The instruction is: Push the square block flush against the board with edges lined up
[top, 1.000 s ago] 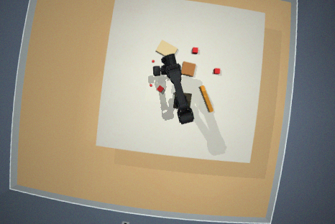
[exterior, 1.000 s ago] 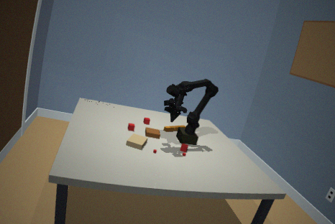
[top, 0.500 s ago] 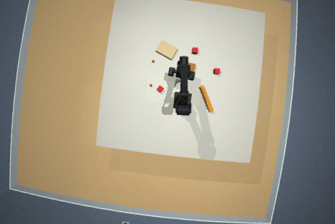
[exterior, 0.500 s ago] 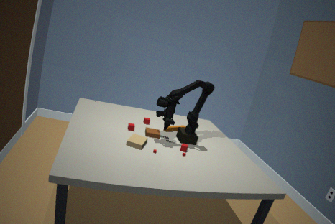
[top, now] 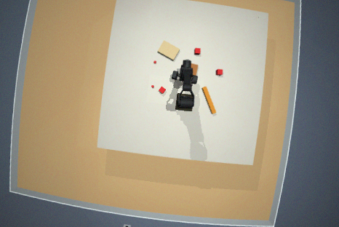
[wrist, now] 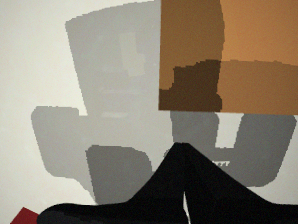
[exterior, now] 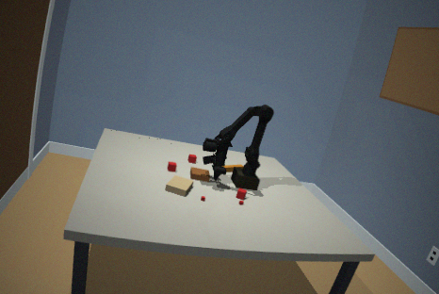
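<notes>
Now: the square brown block 80 mm ahead of my gripper tip and 30 mm to the right of it. The rest, counted from my gripper tip: orange board (110 mm behind, 230 mm to the right); then cream board (190 mm ahead, 170 mm to the left).
</notes>
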